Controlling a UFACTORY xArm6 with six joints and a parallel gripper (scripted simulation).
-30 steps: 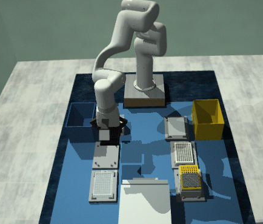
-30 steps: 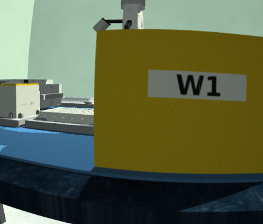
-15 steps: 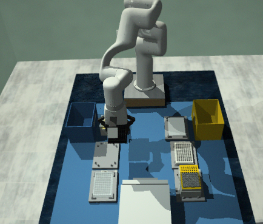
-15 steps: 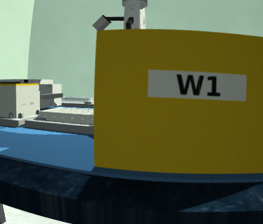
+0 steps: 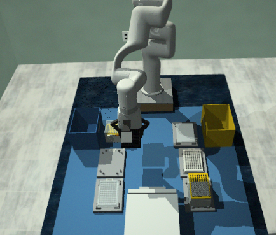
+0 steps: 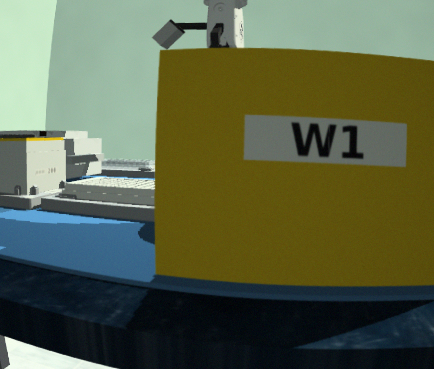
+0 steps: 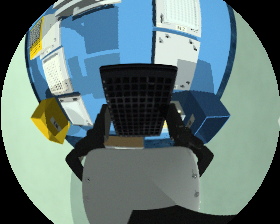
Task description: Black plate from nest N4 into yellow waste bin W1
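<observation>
The yellow waste bin W1 lies 19 cm behind my hand, 39 cm to the left of it and 12 cm below it. From my hand the other things lie so: clear plate 22 cm ahead, 7 cm to the right, 14 cm below; then grey work nest 5 cm ahead, 10 cm to the right, 15 cm below; then black plate 1 cm below.
</observation>
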